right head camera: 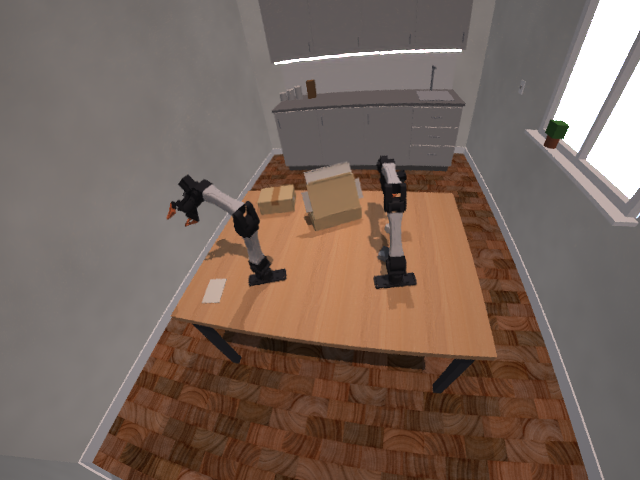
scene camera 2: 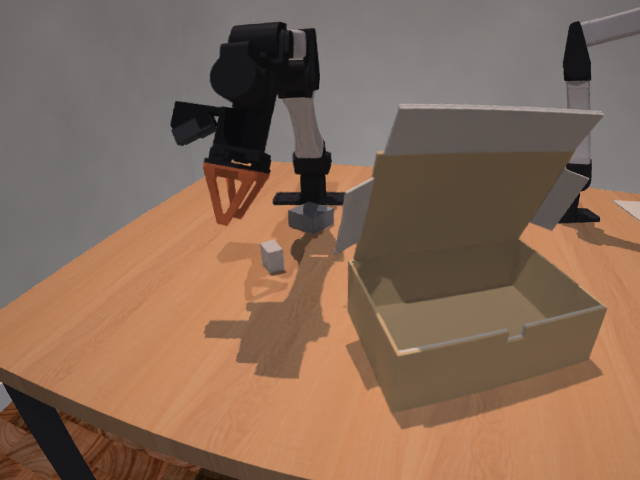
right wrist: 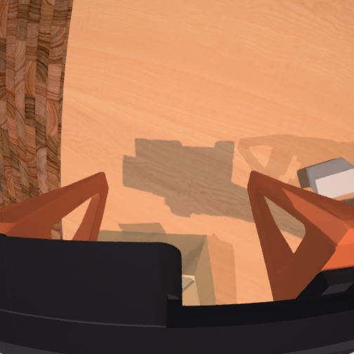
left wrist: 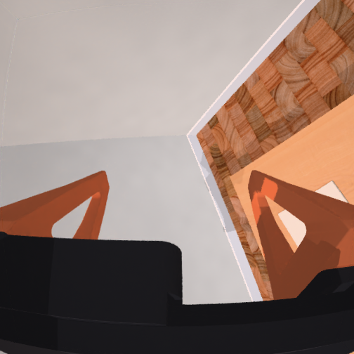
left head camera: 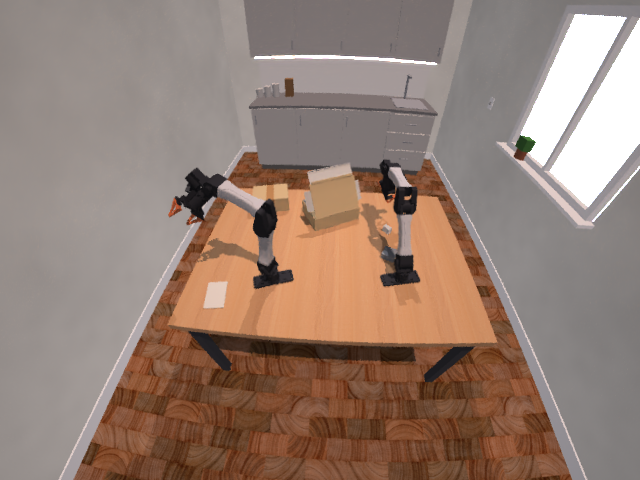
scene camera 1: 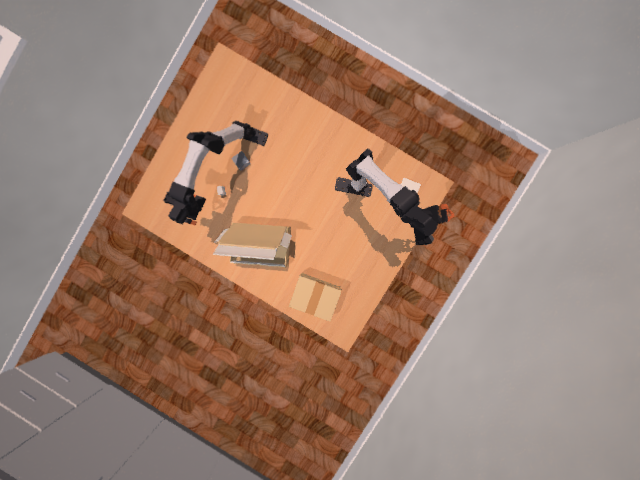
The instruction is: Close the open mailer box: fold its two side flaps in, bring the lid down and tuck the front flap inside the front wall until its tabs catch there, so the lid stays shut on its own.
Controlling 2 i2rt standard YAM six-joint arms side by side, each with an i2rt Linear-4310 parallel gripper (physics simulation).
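Where they show: left gripper, fingertip midpoint: [right head camera: 176, 222] [left head camera: 178, 220] [scene camera 1: 442, 218]; right gripper, fingertip midpoint: [scene camera 2: 230, 221] [left head camera: 385, 196] [scene camera 1: 196, 214]; left arm's base, origin of the base link: [right head camera: 267, 277] [scene camera 2: 563, 217] [left head camera: 273, 279] [scene camera 1: 353, 187]; right arm's base, origin of the base link: [right head camera: 394, 281] [scene camera 2: 313, 200] [left head camera: 400, 278] [scene camera 1: 249, 134].
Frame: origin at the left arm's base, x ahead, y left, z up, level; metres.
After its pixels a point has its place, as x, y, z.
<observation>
The open mailer box [left head camera: 336, 219] @(0.301, -0.430, 0.048) [scene camera 1: 284, 258] @(0.461, -0.292, 0.004) [scene camera 2: 496, 361] @(0.518, -0.432, 0.047) [right wrist: 201, 260] stands on the table. Its lid [left head camera: 333, 193] @(0.360, -0.424, 0.197) [right head camera: 334, 197] @(0.348, -0.435, 0.172) [scene camera 2: 465, 201] @(0.360, -0.435, 0.184) is raised and leans back, with the pale front flap [left head camera: 329, 172] @(0.428, -0.418, 0.298) [scene camera 2: 491, 130] @(0.433, -0.442, 0.293) at its top edge. One side flap [scene camera 2: 355, 214] @(0.395, -0.586, 0.185) and the other side flap [scene camera 2: 559, 200] @(0.351, -0.277, 0.180) stick out beside the lid. My right gripper [scene camera 2: 230, 219] @(0.316, -0.747, 0.152) [right wrist: 177, 179] is open and empty, above the table beside the box, at its left in scene camera 2. My left gripper [left head camera: 180, 219] @(0.122, 0.349, 0.374) [right head camera: 178, 221] @(0.122, 0.349, 0.374) [left wrist: 178, 178] is open and empty, far from the box, past the table's left edge in the head views.
A small white block [scene camera 1: 221, 191] @(0.172, -0.696, 0.040) [scene camera 2: 272, 256] @(0.190, -0.704, 0.031) and a grey block [scene camera 1: 240, 160] @(-0.013, -0.628, 0.036) [scene camera 2: 310, 219] @(0.030, -0.633, 0.031) lie near the right arm. A taped carton [right head camera: 277, 199] @(0.545, -0.090, 0.101) [scene camera 1: 315, 297] @(0.612, -0.079, 0.102) stands beside the mailer box. A white sheet [left head camera: 215, 294] @(-0.023, 0.292, 0.005) [scene camera 1: 410, 184] @(-0.076, 0.298, 0.005) lies near the left arm's base.
</observation>
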